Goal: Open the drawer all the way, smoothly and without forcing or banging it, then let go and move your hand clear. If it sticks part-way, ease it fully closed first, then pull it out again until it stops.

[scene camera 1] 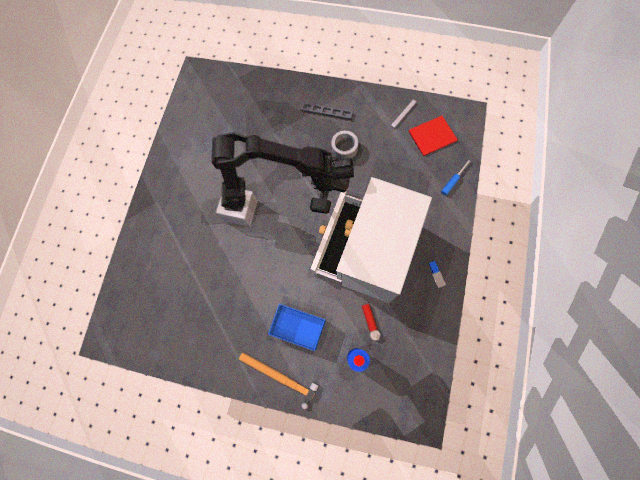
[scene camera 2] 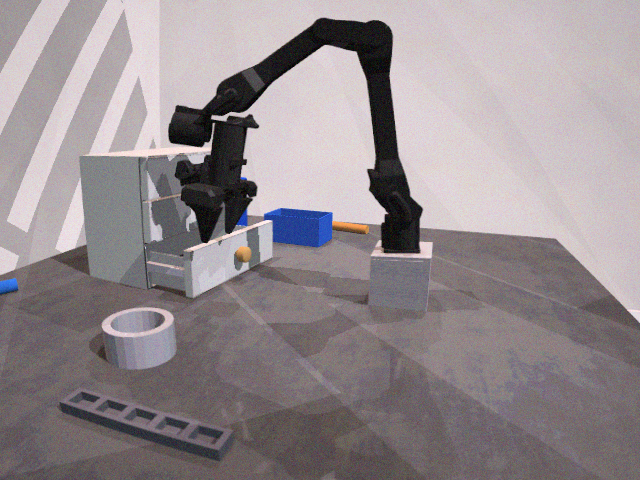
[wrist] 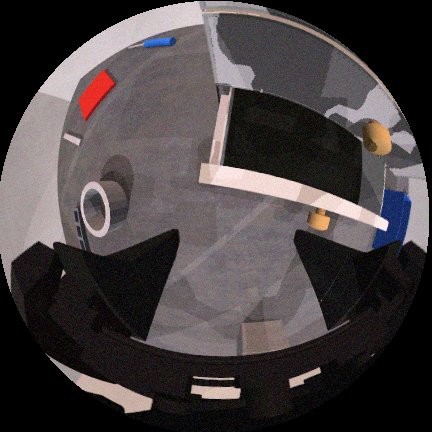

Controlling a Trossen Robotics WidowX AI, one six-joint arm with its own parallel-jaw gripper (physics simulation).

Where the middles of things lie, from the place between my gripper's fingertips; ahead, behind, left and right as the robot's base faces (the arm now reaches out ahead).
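Positions relative to my hand: red block [scene camera 1: 435, 134] 320 mm to the left, 370 mm ahead, 110 mm below; dark slotted bar [scene camera 2: 202, 439] 390 mm to the left, 60 mm behind, 100 mm below; blue bin [scene camera 2: 291, 226] 460 mm to the right, 60 mm behind, 70 mm below; grey ring [scene camera 2: 139, 338] 240 mm to the left, 30 mm ahead, 90 mm below.
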